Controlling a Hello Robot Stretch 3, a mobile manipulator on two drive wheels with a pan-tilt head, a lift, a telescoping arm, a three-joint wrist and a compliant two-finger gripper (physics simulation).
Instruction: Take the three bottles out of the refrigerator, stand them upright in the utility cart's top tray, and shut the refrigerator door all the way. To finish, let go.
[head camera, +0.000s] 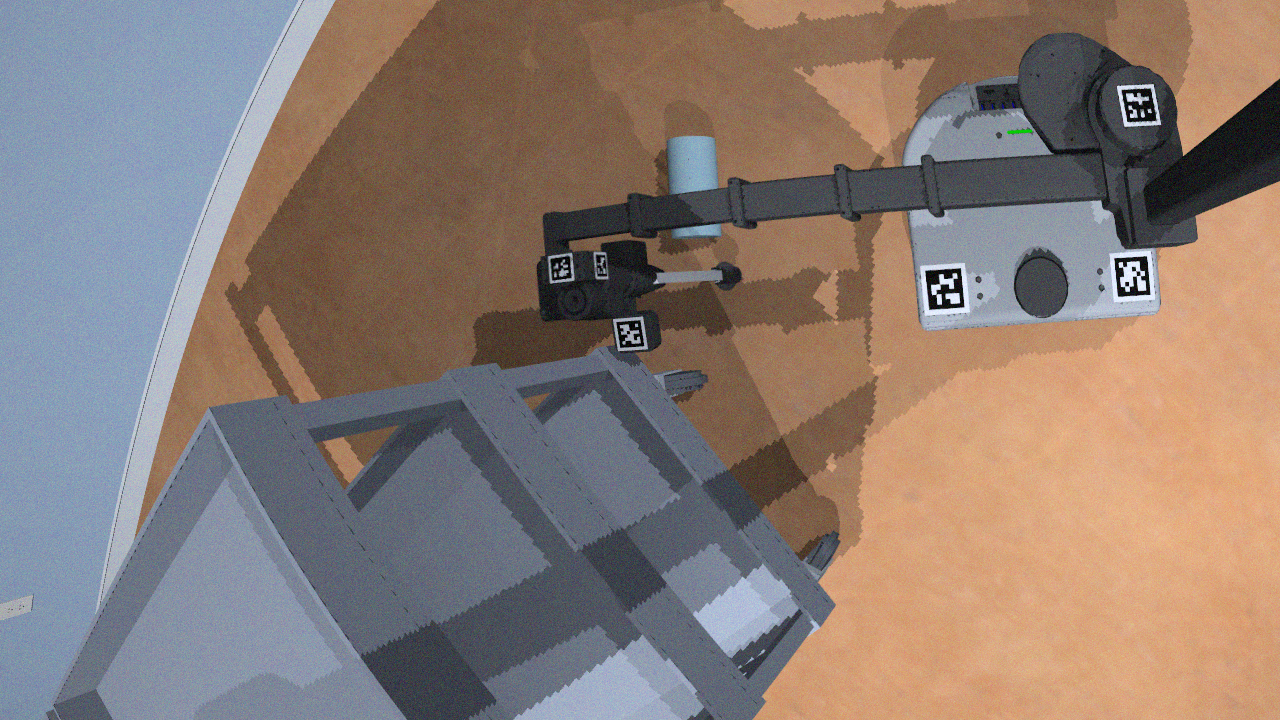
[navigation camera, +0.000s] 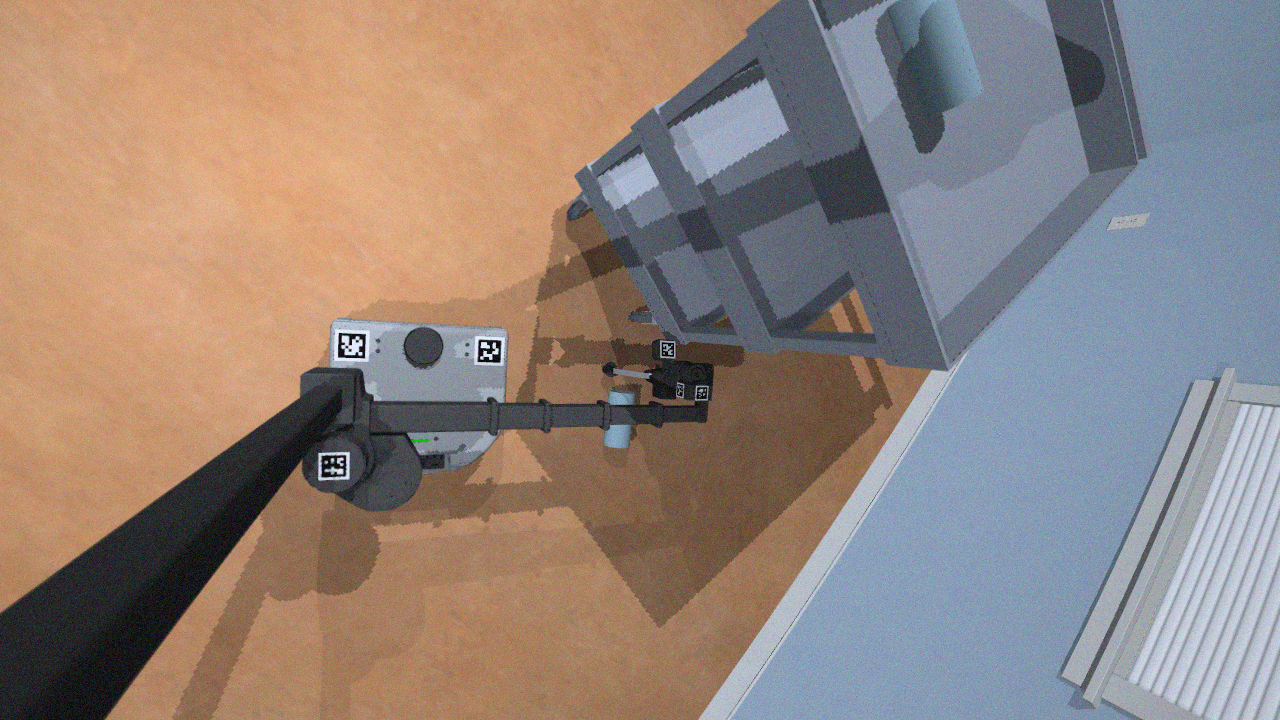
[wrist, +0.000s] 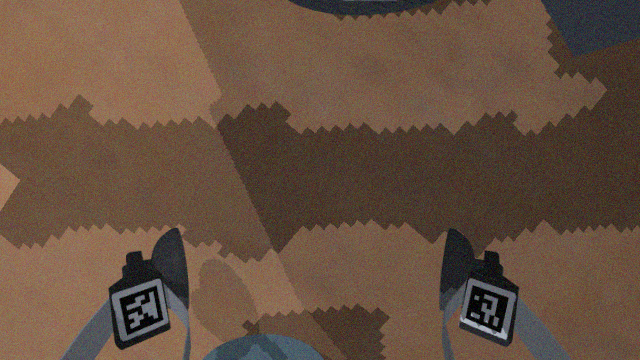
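A light blue cylinder, one of the bottles (head camera: 692, 163) (navigation camera: 617, 434) (wrist: 265, 348), lies on its side on the floor, partly under my arm. My gripper (head camera: 729, 274) (navigation camera: 610, 368) (wrist: 314, 257) is open and empty above the floor beside it; in the wrist view the bottle's end shows low between the spread fingers. The grey utility cart (head camera: 510, 429) (navigation camera: 720, 232) stands beside the gripper. In the navigation view another light blue bottle (navigation camera: 944, 58) appears to lie on its side in the cart's top tray (navigation camera: 823, 116). The refrigerator and a third bottle do not show.
My wheeled base (head camera: 993, 214) (navigation camera: 420, 385) stands across from the cart, with the arm (head camera: 796, 197) (navigation camera: 519, 414) stretched over the floor. The cart's casters (head camera: 684, 382) (navigation camera: 641, 315) are close to the gripper. A blue wall (head camera: 116, 223) (navigation camera: 948, 555) runs behind the cart.
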